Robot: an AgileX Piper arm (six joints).
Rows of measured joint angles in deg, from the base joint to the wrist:
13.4, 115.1, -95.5, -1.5, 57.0, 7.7
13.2, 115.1, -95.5, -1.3, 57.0, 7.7
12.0, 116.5, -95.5, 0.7, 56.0, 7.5
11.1, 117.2, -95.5, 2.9, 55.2, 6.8
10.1, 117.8, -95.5, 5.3, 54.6, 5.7
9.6, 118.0, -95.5, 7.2, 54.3, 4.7
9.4, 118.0, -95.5, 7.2, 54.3, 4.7
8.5, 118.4, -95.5, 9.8, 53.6, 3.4
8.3, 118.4, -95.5, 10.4, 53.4, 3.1
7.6, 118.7, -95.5, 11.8, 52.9, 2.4
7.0, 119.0, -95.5, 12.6, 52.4, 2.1
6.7, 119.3, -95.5, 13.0, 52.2, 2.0
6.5, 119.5, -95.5, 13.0, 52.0, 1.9
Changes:
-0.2, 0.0, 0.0, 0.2, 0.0, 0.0
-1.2, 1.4, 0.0, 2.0, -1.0, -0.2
-0.9, 0.7, 0.0, 2.2, -0.8, -0.7
-1.0, 0.6, 0.0, 2.4, -0.6, -1.1
-0.5, 0.2, 0.0, 1.9, -0.3, -1.0
-0.2, 0.0, 0.0, 0.0, 0.0, 0.0
-0.9, 0.4, 0.0, 2.6, -0.7, -1.3
-0.2, 0.0, 0.0, 0.6, -0.2, -0.3
-0.7, 0.3, 0.0, 1.4, -0.5, -0.7
-0.6, 0.3, 0.0, 0.8, -0.5, -0.3
-0.3, 0.3, 0.0, 0.4, -0.2, -0.1
-0.2, 0.2, 0.0, 0.0, -0.2, -0.1

